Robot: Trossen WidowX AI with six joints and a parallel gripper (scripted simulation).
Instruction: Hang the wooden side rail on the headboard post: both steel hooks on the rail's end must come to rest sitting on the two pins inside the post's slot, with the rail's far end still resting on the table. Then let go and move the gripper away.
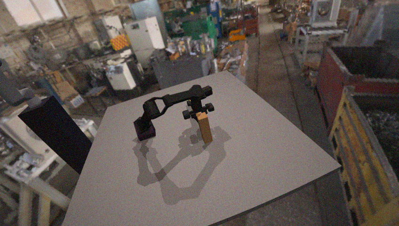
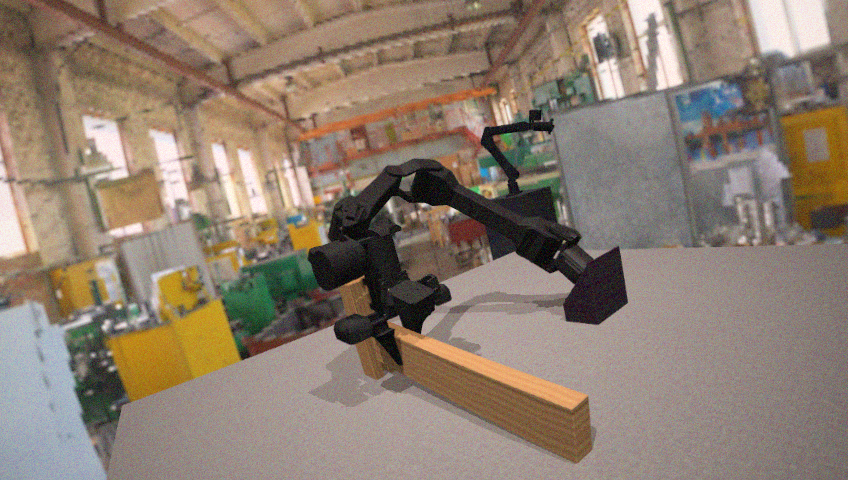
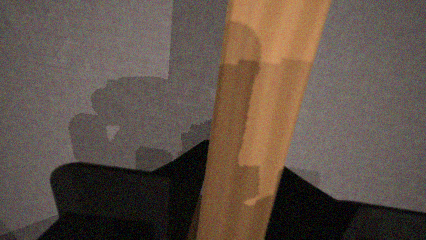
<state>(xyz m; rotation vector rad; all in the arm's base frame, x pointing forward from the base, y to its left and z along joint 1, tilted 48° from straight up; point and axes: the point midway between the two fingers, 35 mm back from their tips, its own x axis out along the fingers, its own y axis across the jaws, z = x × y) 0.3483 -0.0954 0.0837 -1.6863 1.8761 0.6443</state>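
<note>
Right now my gripper tip is 10 mm past the wooden headboard post, 120 mm to the left of it and 40 mm below it.
</note>
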